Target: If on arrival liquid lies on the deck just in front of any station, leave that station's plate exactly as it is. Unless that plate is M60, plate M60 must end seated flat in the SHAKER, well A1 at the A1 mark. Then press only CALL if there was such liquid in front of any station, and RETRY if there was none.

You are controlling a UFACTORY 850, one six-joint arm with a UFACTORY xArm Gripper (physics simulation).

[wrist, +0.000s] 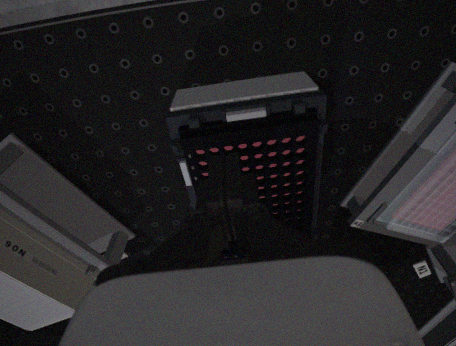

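My gripper (227, 173) is shut and empty. Its dark fingers reach over a black tray with rows of red round spots and hide some of them; any gap or contact with it is hard to judge. At the right, a plate with pink wells (431, 202) sits in a grey station (382, 162) with a small A1 mark (358, 223). An N1 tag (422, 270) is on the deck near it. At the left, a tan block (37, 255) carries upside-down lettering that looks like N06. No plate marked M60, SHAKER label, CALL or RETRY shows. No liquid can be made out in the dark picture.
The black tray (315, 175) has a raised grey block (245, 91) at its far end. A grey station frame (65, 192) stands at the left beside the tan block. The deck (130, 107) is dark with rows of holes. A grey edge crosses the top left.
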